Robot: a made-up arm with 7 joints. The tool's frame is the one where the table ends. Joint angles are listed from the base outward.
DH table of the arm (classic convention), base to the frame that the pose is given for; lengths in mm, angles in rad. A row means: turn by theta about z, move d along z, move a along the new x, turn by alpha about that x. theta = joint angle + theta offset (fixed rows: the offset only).
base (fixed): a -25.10  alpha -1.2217  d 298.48  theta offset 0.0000
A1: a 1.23  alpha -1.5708  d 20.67  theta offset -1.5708
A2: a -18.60  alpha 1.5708  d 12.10  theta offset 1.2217
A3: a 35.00  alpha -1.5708  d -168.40  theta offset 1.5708
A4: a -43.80  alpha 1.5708  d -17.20  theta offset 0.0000
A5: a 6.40  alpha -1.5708  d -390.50  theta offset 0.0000
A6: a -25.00  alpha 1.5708  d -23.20  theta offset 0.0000
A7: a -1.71  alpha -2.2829  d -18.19  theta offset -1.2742
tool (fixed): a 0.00  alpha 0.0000  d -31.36  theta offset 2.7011
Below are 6 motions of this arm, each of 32 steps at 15 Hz.
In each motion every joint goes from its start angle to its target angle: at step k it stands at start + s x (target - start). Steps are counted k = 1, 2, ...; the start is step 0. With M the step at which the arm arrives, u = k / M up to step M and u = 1 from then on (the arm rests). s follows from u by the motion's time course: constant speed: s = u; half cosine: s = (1 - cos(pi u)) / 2; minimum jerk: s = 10 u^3 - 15 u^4 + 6 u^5.
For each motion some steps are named. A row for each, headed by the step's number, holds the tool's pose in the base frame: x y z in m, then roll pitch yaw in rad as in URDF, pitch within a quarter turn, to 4 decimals.
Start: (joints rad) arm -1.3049 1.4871 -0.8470 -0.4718 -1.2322 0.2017 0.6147
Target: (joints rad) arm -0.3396 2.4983 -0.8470 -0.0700 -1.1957 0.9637 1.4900
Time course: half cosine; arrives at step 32
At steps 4, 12, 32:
4: 0.2640 0.4698 0.4736 0.0243 -1.2671 3.0628
12: 0.0947 0.5331 0.4800 -0.1814 -1.0698 -2.6580
32: -0.1575 0.3403 0.7283 -0.9511 -0.1219 -1.8406

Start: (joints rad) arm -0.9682 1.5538 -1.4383 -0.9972 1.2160 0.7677 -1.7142
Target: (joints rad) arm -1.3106 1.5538 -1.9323 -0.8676 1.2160 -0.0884 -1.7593
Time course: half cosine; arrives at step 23
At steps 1, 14, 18, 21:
1: 0.3422 0.3529 0.1926 2.8635 -0.2369 0.4062
14: 0.3307 0.3939 0.1995 2.9816 -0.5762 -0.0221
18: 0.3270 0.4085 0.2064 3.0714 -0.6632 -0.2069
21: 0.3254 0.4147 0.2101 3.1177 -0.6938 -0.2932

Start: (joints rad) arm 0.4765 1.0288 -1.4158 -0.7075 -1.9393 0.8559 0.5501
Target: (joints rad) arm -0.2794 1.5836 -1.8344 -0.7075 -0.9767 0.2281 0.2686
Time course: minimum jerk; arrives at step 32
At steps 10, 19, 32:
10: -0.1462 0.3781 -0.0626 2.8482 0.1391 -0.5937
19: -0.0215 0.4864 0.0352 -3.0624 0.2560 -0.2907
32: 0.0234 0.5376 0.1312 -2.9017 0.1567 -0.0205

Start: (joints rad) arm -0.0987 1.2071 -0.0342 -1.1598 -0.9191 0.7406 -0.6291
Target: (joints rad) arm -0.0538 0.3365 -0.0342 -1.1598 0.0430 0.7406 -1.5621
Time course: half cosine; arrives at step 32
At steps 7, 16, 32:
7: 0.3455 0.3439 0.1713 -2.6759 -1.0576 -0.1422
16: 0.3516 0.2657 0.0616 2.8688 -0.7313 0.4549
32: 0.3547 0.1235 -0.0266 2.3305 -0.2184 0.5121

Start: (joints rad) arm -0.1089 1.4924 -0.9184 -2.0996 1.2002 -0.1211 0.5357
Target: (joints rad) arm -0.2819 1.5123 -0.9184 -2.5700 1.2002 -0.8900 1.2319
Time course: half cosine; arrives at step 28
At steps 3, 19, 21, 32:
3: 0.1992 -0.0326 0.0067 1.4061 1.3040 1.3436
19: 0.1637 -0.1552 0.1050 -1.2758 0.8463 -1.4281
21: 0.1553 -0.1661 0.1182 -1.2957 0.7335 -1.4867
32: 0.1394 -0.1822 0.1402 -1.3103 0.5466 -1.5821

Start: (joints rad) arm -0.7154 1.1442 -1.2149 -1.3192 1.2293 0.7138 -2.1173
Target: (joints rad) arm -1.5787 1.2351 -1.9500 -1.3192 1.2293 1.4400 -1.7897
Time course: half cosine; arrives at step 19
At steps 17, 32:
17: 0.4184 0.0881 0.1822 -3.0874 0.3364 0.1327
32: 0.4191 0.0894 0.1869 -3.0643 0.3299 0.1583

